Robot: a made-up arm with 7 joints. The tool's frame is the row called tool. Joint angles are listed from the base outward.
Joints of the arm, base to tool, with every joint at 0 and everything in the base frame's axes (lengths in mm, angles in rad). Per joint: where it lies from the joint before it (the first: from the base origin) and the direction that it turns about. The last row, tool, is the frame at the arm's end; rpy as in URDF.
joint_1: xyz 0 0 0 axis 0.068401 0.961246 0.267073
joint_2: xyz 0 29 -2 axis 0.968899 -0.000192 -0.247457
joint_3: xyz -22 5 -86 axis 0.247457 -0.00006 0.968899
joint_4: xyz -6 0 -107 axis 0.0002 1 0.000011
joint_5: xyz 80 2 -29 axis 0.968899 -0.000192 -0.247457
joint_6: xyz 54 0 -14 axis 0.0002 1 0.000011
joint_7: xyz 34 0 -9 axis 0.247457 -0.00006 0.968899
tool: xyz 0 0 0 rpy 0 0.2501 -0.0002
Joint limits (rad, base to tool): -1.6..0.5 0..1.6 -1.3..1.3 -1.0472..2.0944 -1.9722..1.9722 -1.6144..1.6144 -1.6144..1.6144
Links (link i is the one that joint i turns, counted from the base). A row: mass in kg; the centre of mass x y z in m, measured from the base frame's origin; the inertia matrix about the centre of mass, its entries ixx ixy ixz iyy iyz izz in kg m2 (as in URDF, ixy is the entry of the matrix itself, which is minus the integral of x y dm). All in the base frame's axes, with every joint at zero. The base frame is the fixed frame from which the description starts. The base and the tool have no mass.
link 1: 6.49; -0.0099 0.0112 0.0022; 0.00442 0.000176 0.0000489 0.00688 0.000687 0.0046
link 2: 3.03; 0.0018 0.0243 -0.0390; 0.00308 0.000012 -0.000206 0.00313 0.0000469 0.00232
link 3: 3.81; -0.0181 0.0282 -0.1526; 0.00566 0 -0.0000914 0.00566 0 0.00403
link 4: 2.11; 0.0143 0.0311 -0.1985; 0.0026 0 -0.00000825 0.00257 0 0.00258
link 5: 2.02; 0.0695 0.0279 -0.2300; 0.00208 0 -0.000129 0.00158 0 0.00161
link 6: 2.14; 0.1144 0.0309 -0.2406; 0.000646 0 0 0.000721 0 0.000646
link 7: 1.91; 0.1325 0.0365 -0.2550; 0.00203 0 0.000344 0.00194 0 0.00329
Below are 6 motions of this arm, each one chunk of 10 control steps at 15 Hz.
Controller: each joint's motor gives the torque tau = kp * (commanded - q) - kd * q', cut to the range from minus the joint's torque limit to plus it. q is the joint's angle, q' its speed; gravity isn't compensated. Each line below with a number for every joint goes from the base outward.
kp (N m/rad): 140 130 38 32 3.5 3.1 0.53
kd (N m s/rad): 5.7 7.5 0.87 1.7 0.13 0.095 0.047
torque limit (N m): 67 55 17 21 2.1 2.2 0.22
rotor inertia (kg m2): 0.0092 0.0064 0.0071 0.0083 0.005 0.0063 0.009
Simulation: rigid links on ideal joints. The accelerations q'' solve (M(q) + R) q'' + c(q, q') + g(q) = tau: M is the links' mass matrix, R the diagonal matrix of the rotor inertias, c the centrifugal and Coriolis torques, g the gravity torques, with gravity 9.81 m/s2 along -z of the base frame. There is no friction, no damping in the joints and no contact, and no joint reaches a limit. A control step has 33 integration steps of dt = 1/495 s. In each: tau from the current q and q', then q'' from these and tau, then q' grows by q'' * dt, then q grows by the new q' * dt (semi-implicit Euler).
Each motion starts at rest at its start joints. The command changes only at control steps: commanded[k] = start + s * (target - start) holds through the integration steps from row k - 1 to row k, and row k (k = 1, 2, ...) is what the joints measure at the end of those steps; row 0 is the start. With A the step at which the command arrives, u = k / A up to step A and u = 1 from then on. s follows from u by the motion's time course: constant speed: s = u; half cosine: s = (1 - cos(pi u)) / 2; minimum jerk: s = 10 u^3 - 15 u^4 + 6 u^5; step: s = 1 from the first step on.
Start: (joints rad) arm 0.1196 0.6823 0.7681 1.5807 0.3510 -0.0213 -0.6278
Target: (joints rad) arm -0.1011 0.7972 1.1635 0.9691 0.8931 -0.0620 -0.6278
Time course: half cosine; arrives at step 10
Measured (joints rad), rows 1 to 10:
1: 0.0985 0.6417 0.7608 1.5684 0.3567 -0.0368 -0.6255
2: 0.0515 0.5734 0.7757 1.5669 0.3723 -0.0735 -0.6233
3: 0.0110 0.5264 0.8137 1.5506 0.4045 -0.0796 -0.6275
4: -0.0137 0.5209 0.8665 1.5064 0.4708 -0.0520 -0.6385
5: -0.0295 0.5478 0.9273 1.4348 0.5640 -0.0291 -0.6539
6: -0.0482 0.5867 0.9885 1.3465 0.6649 -0.0339 -0.6687
7: -0.0753 0.6208 1.0392 1.2575 0.7542 -0.0577 -0.6764
8: -0.1046 0.6426 1.0724 1.1840 0.8191 -0.0833 -0.6717
9: -0.1252 0.6519 1.0898 1.1380 0.8576 -0.0989 -0.6530
10: -0.1307 0.6516 1.0952 1.1248 0.8712 -0.0980 -0.6230

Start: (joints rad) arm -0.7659 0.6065 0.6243 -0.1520 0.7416 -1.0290 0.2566
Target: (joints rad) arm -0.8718 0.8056 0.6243 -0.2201 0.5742 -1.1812 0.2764
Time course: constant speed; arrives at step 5
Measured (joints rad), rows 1 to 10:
1: -0.7252 0.5870 0.6074 -0.1134 0.7307 -1.0790 0.2642
2: -0.6797 0.5680 0.5568 -0.0057 0.7620 -1.1702 0.2923
3: -0.6713 0.5702 0.5008 0.0887 0.8490 -1.2081 0.3384
4: -0.6882 0.5933 0.4684 0.1137 0.8996 -1.2127 0.3791
5: -0.7199 0.6343 0.4732 0.0807 0.8525 -1.2404 0.3986
6: -0.7515 0.6685 0.5210 0.0107 0.7550 -1.2650 0.4028
7: -0.7666 0.6923 0.5703 -0.0557 0.6600 -1.2696 0.4015
8: -0.7668 0.7023 0.5943 -0.0900 0.6127 -1.2799 0.3988
9: -0.7607 0.6997 0.5836 -0.0898 0.6249 -1.2986 0.3942
10: -0.7542 0.6903 0.5487 -0.0692 0.6743 -1.3086 0.3862

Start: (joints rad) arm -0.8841 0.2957 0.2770 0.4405 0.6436 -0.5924 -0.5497
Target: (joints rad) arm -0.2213 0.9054 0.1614 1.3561 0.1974 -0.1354 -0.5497
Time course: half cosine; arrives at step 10
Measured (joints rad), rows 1 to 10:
1: -0.8382 0.2880 0.2542 0.4982 0.6382 -0.5936 -0.5346
2: -0.7461 0.2847 0.1896 0.6594 0.6417 -0.5257 -0.4933
3: -0.6409 0.2969 0.1270 0.8486 0.6392 -0.3740 -0.4513
4: -0.5316 0.3388 0.1073 1.0060 0.5731 -0.2541 -0.4349
5: -0.4319 0.4194 0.1222 1.1306 0.4561 -0.2009 -0.4456
6: -0.3499 0.5235 0.1371 1.2285 0.3513 -0.1584 -0.4731
7: -0.2850 0.6248 0.1370 1.3041 0.2827 -0.1172 -0.5067
8: -0.2352 0.7029 0.1279 1.3621 0.2367 -0.0993 -0.5386
9: -0.2008 0.7500 0.1193 1.4040 0.2021 -0.0998 -0.5628
10: -0.1854 0.7669 0.1159 1.4262 0.1836 -0.0981 -0.5760

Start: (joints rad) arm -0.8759 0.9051 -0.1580 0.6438 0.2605 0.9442 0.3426
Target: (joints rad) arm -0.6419 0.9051 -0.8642 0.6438 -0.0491 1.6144 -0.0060
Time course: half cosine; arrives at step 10
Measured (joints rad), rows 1 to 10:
1: -0.8377 0.8766 -0.2078 0.6793 0.2620 0.9257 0.3515
2: -0.7646 0.8219 -0.3656 0.7527 0.1894 0.9273 0.3862
3: -0.6842 0.7635 -0.5283 0.7904 0.0427 0.9747 0.4398
4: -0.6248 0.7332 -0.6554 0.7787 -0.0915 1.0660 0.4818
5: -0.6005 0.7358 -0.7425 0.7469 -0.1417 1.1718 0.4858
6: -0.6001 0.7579 -0.8012 0.7198 -0.1179 1.2575 0.4480
7: -0.6022 0.7829 -0.8530 0.7043 -0.0776 1.3217 0.3815
8: -0.5924 0.7986 -0.9115 0.6982 -0.0693 1.3803 0.3021
9: -0.5698 0.8006 -0.9705 0.6971 -0.1039 1.4288 0.2224
10: -0.5449 0.7929 -1.0101 0.6961 -0.1578 1.4470 0.1508

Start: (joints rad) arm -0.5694 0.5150 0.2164 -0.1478 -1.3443 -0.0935 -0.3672
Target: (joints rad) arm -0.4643 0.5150 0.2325 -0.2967 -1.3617 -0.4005 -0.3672
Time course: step
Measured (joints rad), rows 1 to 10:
1: -0.4732 0.4887 0.1845 -0.1736 -1.3368 -0.2598 -0.3889
2: -0.3592 0.4479 0.1130 -0.1035 -1.3286 -0.4185 -0.4324
3: -0.3211 0.4213 0.0597 0.0196 -1.3349 -0.3286 -0.4649
4: -0.3263 0.4128 0.0465 0.0727 -1.3190 -0.1244 -0.4733
5: -0.3455 0.4171 0.0608 0.0447 -1.2733 -0.0468 -0.4675
6: -0.3682 0.4268 0.0901 -0.0085 -1.2569 -0.1389 -0.4619
7: -0.3839 0.4369 0.1230 -0.0518 -1.2897 -0.2764 -0.4629
8: -0.3860 0.4440 0.1457 -0.0727 -1.3340 -0.3512 -0.4689
9: -0.3790 0.4456 0.1479 -0.0687 -1.3538 -0.3468 -0.4738
10: -0.3708 0.4419 0.1302 -0.0498 -1.3449 -0.2975 -0.4742

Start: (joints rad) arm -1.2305 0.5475 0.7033 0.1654 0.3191 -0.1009 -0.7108
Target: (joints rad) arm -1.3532 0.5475 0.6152 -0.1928 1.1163 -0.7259 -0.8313
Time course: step
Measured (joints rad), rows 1 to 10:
1: -1.2060 0.4917 0.7274 0.0614 0.7553 -0.2802 -0.7049
2: -1.1768 0.4608 0.7036 -0.0278 1.2834 -0.6498 -0.6662
3: -1.1798 0.4562 0.6528 -0.0469 1.3932 -0.9355 -0.6734
4: -1.1920 0.4517 0.6056 -0.0424 1.2635 -0.9970 -0.7215
5: -1.1983 0.4466 0.5869 -0.0494 1.1475 -0.9040 -0.7510
6: -1.1994 0.4476 0.6050 -0.0565 1.1258 -0.7963 -0.7457
7: -1.1969 0.4542 0.6460 -0.0548 1.1552 -0.7383 -0.7211
8: -1.1921 0.4610 0.6854 -0.0488 1.1801 -0.7147 -0.6931
9: -1.1884 0.4640 0.7046 -0.0436 1.1835 -0.6995 -0.6690
10: -1.1880 0.4630 0.6995 -0.0406 1.1754 -0.6919 -0.6504

